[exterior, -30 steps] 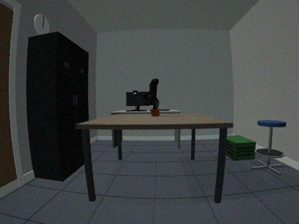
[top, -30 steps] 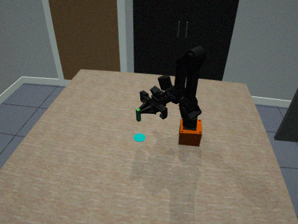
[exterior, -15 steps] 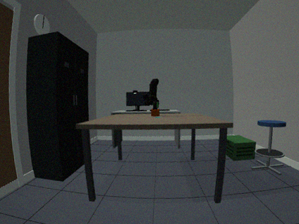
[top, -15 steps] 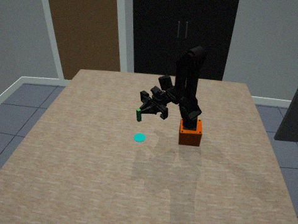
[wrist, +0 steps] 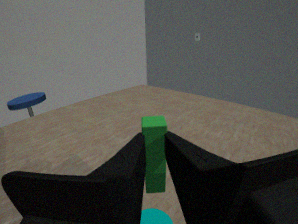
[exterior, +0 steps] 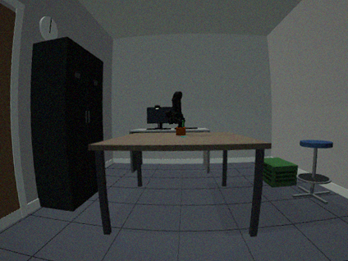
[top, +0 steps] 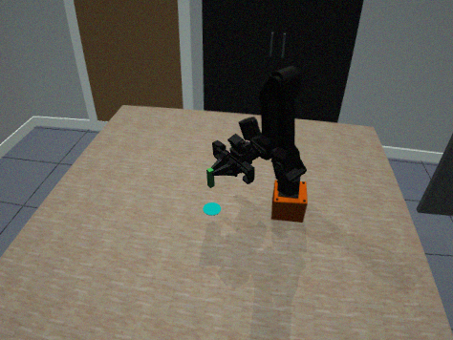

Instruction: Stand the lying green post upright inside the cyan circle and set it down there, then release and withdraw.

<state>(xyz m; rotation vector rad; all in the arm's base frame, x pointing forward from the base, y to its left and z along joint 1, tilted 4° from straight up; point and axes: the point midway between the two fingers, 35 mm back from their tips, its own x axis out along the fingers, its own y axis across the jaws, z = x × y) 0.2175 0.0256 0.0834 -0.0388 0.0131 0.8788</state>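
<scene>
Right now my gripper tip is 150 mm above the cyan circle. Also, from my gripper tip: green post (20 mm below).
</scene>
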